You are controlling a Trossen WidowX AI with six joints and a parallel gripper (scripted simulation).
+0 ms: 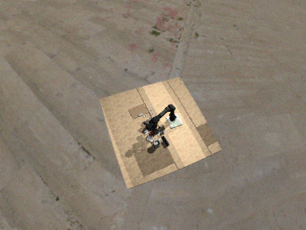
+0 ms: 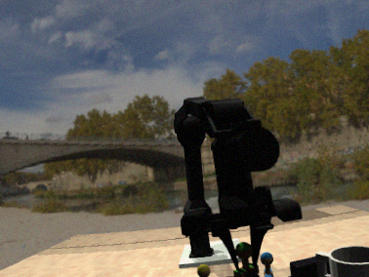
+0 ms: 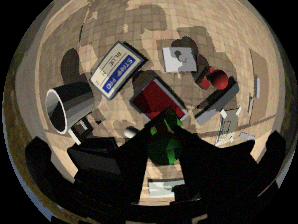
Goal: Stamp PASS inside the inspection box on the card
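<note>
My gripper tip is 180 mm to the left of the pale sheet, 80 mm above it and 40 mm past it. From my gripper tip the other things lie so: red-topped stamp 80 mm to the right, 60 mm below, 60 mm ahead; red ink pad 80 mm below; green-topped stamp right at my gripper tip.
</note>
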